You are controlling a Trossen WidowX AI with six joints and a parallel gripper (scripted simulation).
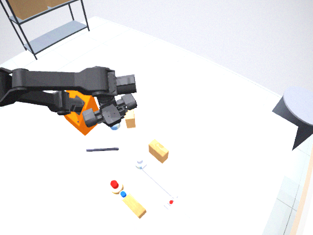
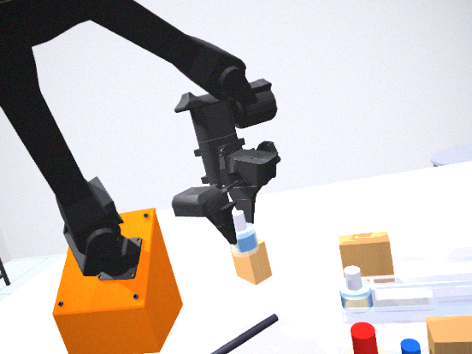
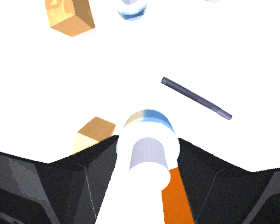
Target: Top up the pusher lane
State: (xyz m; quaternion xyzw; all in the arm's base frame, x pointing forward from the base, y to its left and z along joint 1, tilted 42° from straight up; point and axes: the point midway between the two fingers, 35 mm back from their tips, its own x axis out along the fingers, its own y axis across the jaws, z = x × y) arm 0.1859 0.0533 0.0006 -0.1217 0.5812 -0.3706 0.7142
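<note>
Now: the dark rod 120 mm below my gripper tip, 90 mm to the right of it and 20 mm behind it.
</note>
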